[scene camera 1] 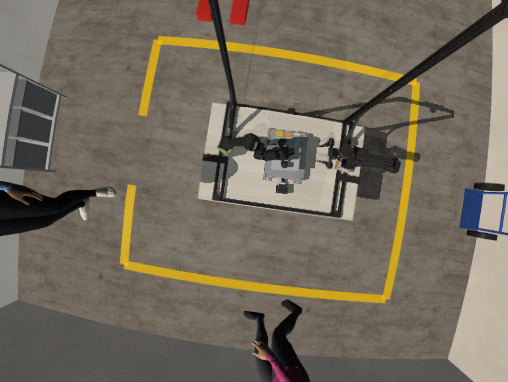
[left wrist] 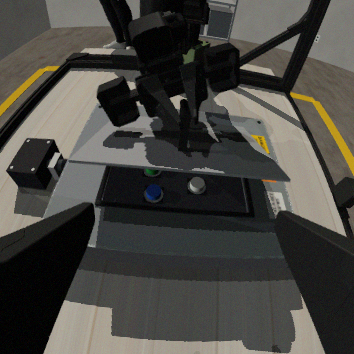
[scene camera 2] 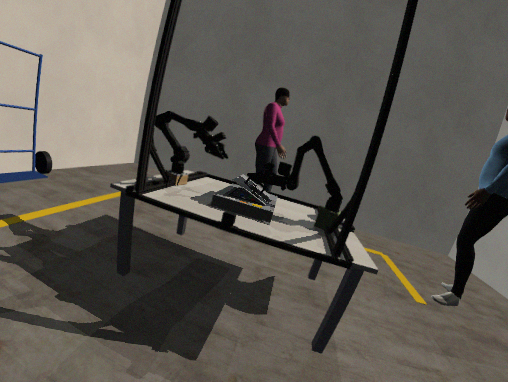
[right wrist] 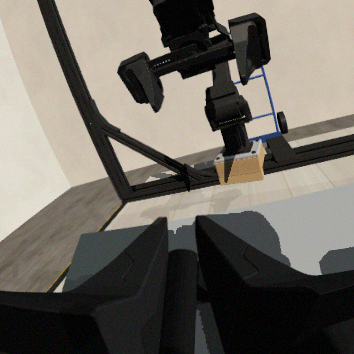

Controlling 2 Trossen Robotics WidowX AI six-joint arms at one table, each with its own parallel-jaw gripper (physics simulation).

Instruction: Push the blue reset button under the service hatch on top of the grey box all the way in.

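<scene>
The grey box [scene camera 1: 274,173] [scene camera 2: 240,208] [left wrist: 72,195] sits on the table. Its grey hatch [left wrist: 92,145] is tilted up. Under its raised edge, the left wrist view shows the blue button [left wrist: 153,192], its cap standing above its ring, beside a pale grey button [left wrist: 196,185] and a partly hidden green button [left wrist: 151,171]. My right gripper [right wrist: 180,224] [scene camera 2: 250,176] is shut on the hatch's black handle [right wrist: 180,300], over the hatch. My left gripper [left wrist: 187,216] [scene camera 1: 322,153] [scene camera 2: 223,155] is open and empty, above and to the side of the box, facing the hatch's raised edge.
A black block [left wrist: 32,162] [scene camera 1: 284,188] stands beside the box, with a short fitting towards it. Black frame rails edge the table, with upright posts [scene camera 2: 380,120] at its ends. A yellow warning label [left wrist: 260,144] is on the box. A small black part [left wrist: 345,192] is on the rail.
</scene>
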